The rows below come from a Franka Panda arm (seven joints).
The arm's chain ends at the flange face. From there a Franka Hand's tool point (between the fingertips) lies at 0.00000 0.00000 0.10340 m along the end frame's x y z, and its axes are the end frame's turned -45 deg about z.
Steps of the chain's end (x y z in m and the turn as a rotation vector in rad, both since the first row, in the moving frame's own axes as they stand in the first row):
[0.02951 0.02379 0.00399 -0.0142 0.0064 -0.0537]
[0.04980 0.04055 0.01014 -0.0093 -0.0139 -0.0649]
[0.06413 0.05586 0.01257 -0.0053 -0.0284 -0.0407]
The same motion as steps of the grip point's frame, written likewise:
[0.00352 0.03921 0.00398 -0.0146 -0.0055 -0.0537]
[0.00483 0.06361 0.01013 0.0033 -0.0164 -0.0649]
[0.00335 0.08321 0.01253 0.0163 -0.0238 -0.0407]

